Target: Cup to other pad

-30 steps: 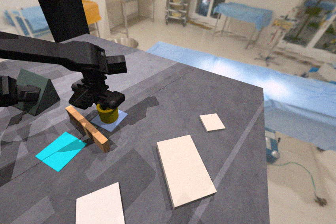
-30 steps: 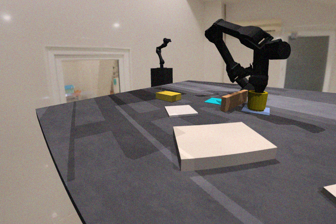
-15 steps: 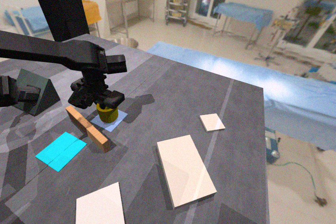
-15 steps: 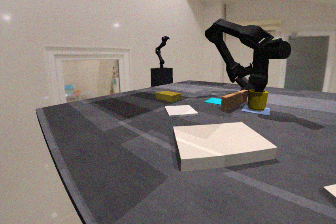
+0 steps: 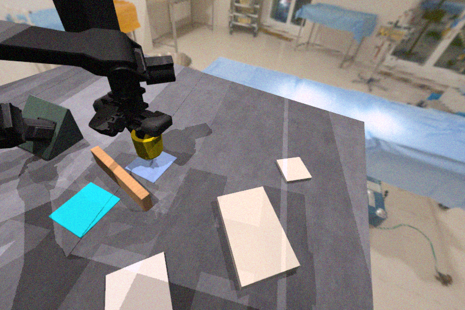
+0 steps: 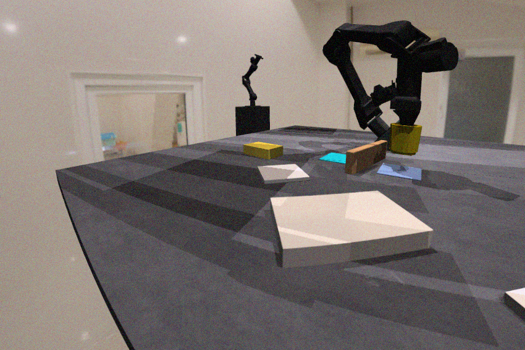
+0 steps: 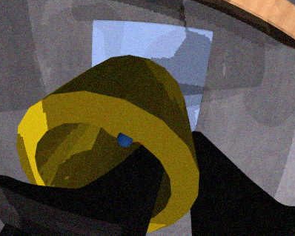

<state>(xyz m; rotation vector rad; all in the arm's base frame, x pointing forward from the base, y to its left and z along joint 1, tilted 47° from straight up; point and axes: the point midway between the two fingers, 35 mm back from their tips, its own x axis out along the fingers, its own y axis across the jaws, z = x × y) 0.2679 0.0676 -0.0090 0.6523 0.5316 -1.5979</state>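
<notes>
The wooden block is 8 cm to the right of my gripper tip and 6 cm below it. Also, from my gripper tip: light blue pad (3 cm ahead, 9 cm below); cream slab (34 cm ahead, 8 cm to the right, 7 cm below); yellow cup (2 cm ahead).
</notes>
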